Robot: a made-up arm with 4 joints. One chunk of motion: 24 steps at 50 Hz.
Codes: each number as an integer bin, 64 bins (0 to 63) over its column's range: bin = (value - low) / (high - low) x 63, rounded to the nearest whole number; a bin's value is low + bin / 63 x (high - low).
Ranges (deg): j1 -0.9..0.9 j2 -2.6..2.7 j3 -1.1..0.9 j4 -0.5..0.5
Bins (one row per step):
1: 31 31 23 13
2: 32 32 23 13
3: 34 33 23 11
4: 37 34 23 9
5: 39 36 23 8
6: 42 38 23 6
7: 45 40 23 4
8: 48 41 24 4
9: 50 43 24 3
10: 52 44 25 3
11: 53 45 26 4
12: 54 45 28 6
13: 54 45 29 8
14: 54 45 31 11
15: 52 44 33 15
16: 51 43 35 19
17: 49 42 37 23
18: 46 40 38 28
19: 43 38 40 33
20: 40 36 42 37
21: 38 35 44 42
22: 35 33 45 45
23: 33 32 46 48
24: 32 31 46 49
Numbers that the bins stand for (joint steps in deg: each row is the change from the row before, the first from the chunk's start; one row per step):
1: -0.014 0.008 -0.370 -0.294
2: 0.014 0.092 -0.370 -0.294
3: 0.071 0.176 -0.370 -0.325
4: 0.157 0.260 -0.370 -0.357
5: 0.214 0.429 -0.370 -0.373
6: 0.300 0.597 -0.370 -0.405
7: 0.386 0.765 -0.370 -0.437
8: 0.471 0.849 -0.338 -0.437
9: 0.529 1.017 -0.338 -0.452
10: 0.586 1.102 -0.306 -0.452
11: 0.614 1.186 -0.275 -0.437
12: 0.643 1.186 -0.211 -0.405
13: 0.643 1.186 -0.179 -0.373
14: 0.643 1.186 -0.116 -0.325
15: 0.586 1.102 -0.052 -0.262
16: 0.557 1.017 0.011 -0.198
17: 0.500 0.933 0.075 -0.135
18: 0.414 0.765 0.106 -0.056
19: 0.329 0.597 0.170 0.024
20: 0.243 0.429 0.233 0.087
21: 0.186 0.344 0.297 0.167
22: 0.100 0.176 0.329 0.214
23: 0.043 0.092 0.360 0.262
24: 0.014 0.008 0.360 0.278

